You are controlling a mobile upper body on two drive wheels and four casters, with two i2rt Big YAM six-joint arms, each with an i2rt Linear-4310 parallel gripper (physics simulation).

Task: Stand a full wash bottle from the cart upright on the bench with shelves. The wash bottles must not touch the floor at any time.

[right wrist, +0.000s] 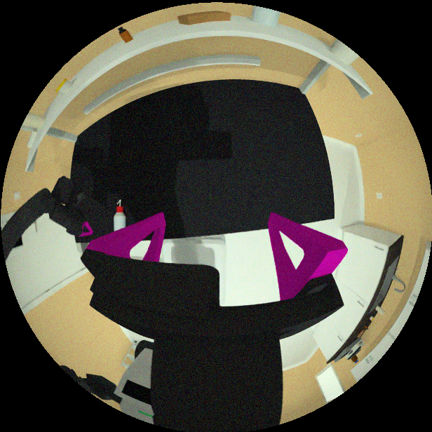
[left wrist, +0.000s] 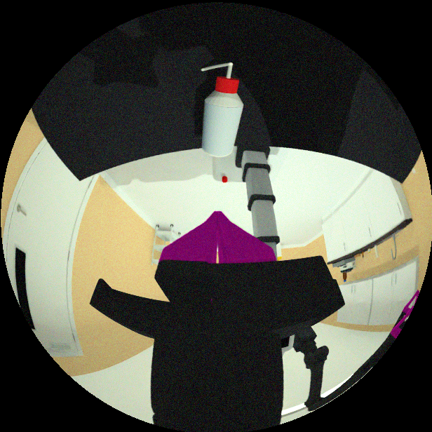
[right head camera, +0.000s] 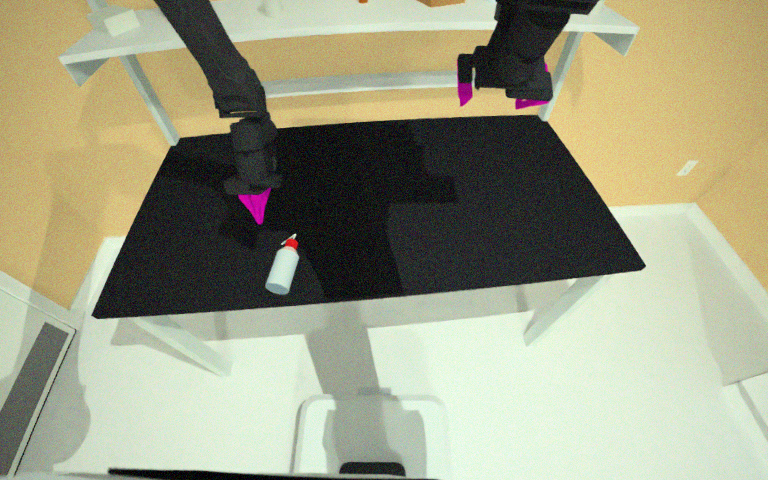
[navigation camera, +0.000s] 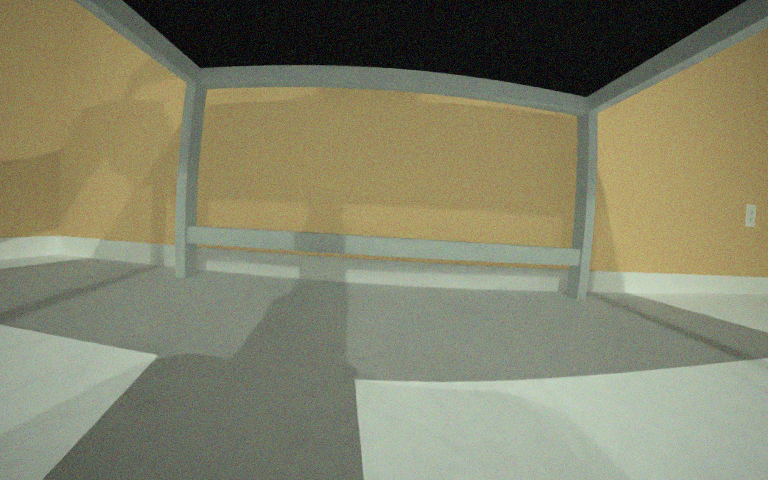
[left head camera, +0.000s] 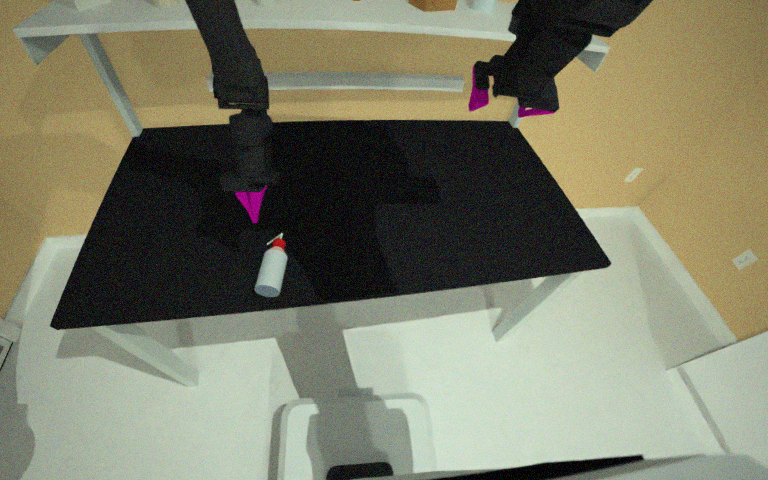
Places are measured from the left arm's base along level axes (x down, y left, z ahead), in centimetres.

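Pixels of known places: left gripper, fingertip midpoint: (right head camera: 260, 223) (left head camera: 255, 222); right gripper, fingertip midpoint: (right head camera: 488, 104) (left head camera: 494, 110).
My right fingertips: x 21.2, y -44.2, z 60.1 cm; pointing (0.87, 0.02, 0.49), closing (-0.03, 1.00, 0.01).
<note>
Ahead of a thing's pixels: the offset from my right fingertips to its middle. "pt": to the spot under its first point. Level surfaces: height alone.
A wash bottle @(dx +41.2, dy +44.4, dz -5.2 cm) (left head camera: 272, 271) (right head camera: 282, 270) (left wrist: 221, 122) (right wrist: 119, 220) with a pale blue body, red cap and thin white spout appears to lie on its side on the black bench top @(dx +43.6 cm) (left head camera: 481, 226) (right head camera: 509, 220) (right wrist: 260, 170), near the front edge. Its base faces the robot. My left gripper (left head camera: 254, 219) (right head camera: 259, 221) (left wrist: 217, 217) is shut and empty, above the bench beyond the bottle's cap, apart from it. My right gripper (left head camera: 505, 110) (right head camera: 497, 105) (right wrist: 216, 217) is open and empty, high at the back right. The cart (left wrist: 164, 233) shows small and partly hidden in the left wrist view.
A white shelf (left head camera: 339, 18) (right head camera: 339, 22) spans above the bench's back. It holds a brown box @(pt dx -3.8, dy +3.6, dz +46.1 cm) (left head camera: 433, 4) (right wrist: 205, 18), an amber bottle (right wrist: 125, 35) and a pale blue container (right wrist: 265, 16). Bench legs (navigation camera: 188, 169) (navigation camera: 586, 198) flank the space beneath. A white door (left wrist: 50, 210) stands at one side.
</note>
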